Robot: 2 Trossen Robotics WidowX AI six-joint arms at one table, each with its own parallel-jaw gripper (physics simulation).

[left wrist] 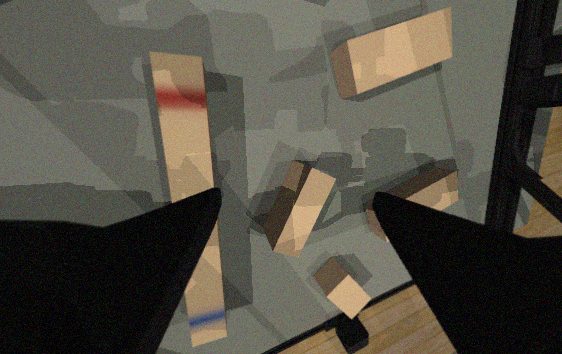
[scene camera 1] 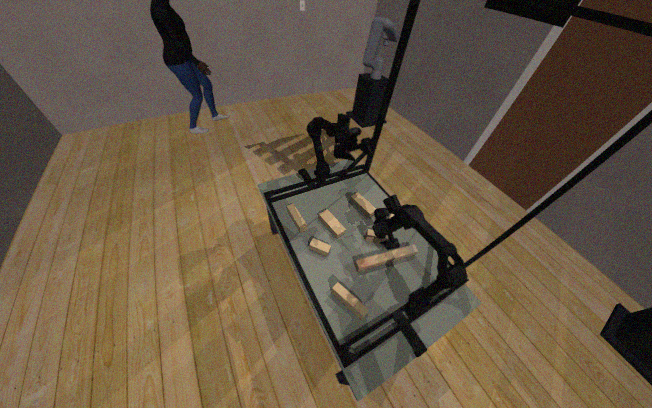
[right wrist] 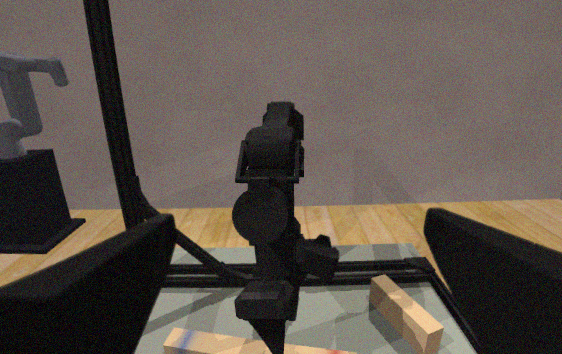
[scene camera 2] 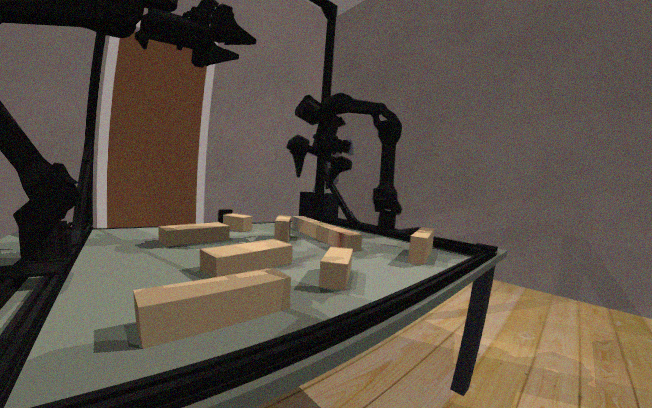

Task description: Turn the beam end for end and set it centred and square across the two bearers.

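Where they show: left gripper, fingertip midpoint: point(left wrist: 297, 197) point(right wrist: 286, 336) point(scene camera 2: 312, 183); right gripper, fingertip midpoint: point(scene camera 1: 363, 157) point(right wrist: 300, 223) point(scene camera 2: 246, 49); left arm's base, link origin: point(scene camera 1: 411, 310) point(scene camera 2: 386, 229); right arm's base, link origin: point(left wrist: 528, 94) point(scene camera 1: 320, 180) point(scene camera 2: 46, 258).
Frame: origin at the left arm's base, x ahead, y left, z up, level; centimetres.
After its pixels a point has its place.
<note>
The long beam point(scene camera 1: 385, 258) @[x 25.9, y -3.5, z 2.4 cm] point(scene camera 2: 327, 233) @[x 29.9, y 1.1, z 1.0 cm] point(left wrist: 186, 135) @[x 28.2, y 4.1, z 2.5 cm] point(right wrist: 225, 342) @[x 24.7, y -11.8, z 2.5 cm] lies on the table; in the left wrist view its red band is at the top and its blue band at the bottom. Lower blocks could be the bearers, but I cannot tell which two: one block point(scene camera 1: 332, 223) @[x 56.5, y 10.5, z 1.9 cm] point(scene camera 2: 245, 256) @[x 60.1, y 13.5, z 1.3 cm] point(left wrist: 400, 52) @[x 57.0, y 9.6, z 1.9 cm] and another point(scene camera 1: 363, 204) @[x 61.0, y -13.9, z 1.9 cm] point(scene camera 2: 194, 234) @[x 63.0, y -11.4, z 0.4 cm] point(left wrist: 432, 195) @[x 64.3, y -13.5, z 1.9 cm] lie roughly parallel, apart from the beam. My left gripper point(scene camera 2: 314, 180) @[x 34.9, y -0.6, z 14.8 cm] point(left wrist: 297, 197) @[x 34.9, y -0.6, z 14.8 cm] is open and empty above the table; one finger hides part of the beam. My right gripper point(scene camera 2: 246, 49) @[x 57.2, y 0.1, z 44.1 cm] is open, empty and raised high.
A short block point(scene camera 1: 370, 235) @[x 39.9, y -3.5, z 4.1 cm] point(scene camera 2: 282, 227) @[x 42.2, y -3.1, z 2.7 cm] point(left wrist: 307, 210) @[x 39.4, y -7.4, z 4.4 cm] lies beside the beam, and a small block point(scene camera 2: 237, 222) @[x 46.5, y -23.5, z 0.9 cm] point(left wrist: 349, 296) @[x 45.1, y -26.1, z 2.8 cm] near the table edge. Other blocks point(scene camera 1: 296, 216) @[x 68.8, y 26.9, z 2.5 cm] point(scene camera 1: 320, 246) @[x 46.2, y 23.3, z 2.4 cm] point(scene camera 1: 349, 299) @[x 16.8, y 24.3, z 4.4 cm] lie around. A dark frame point(scene camera 2: 300, 345) @[x 65.8, y 38.0, z -0.1 cm] borders the table. A person point(scene camera 1: 180, 60) stands beyond.
</note>
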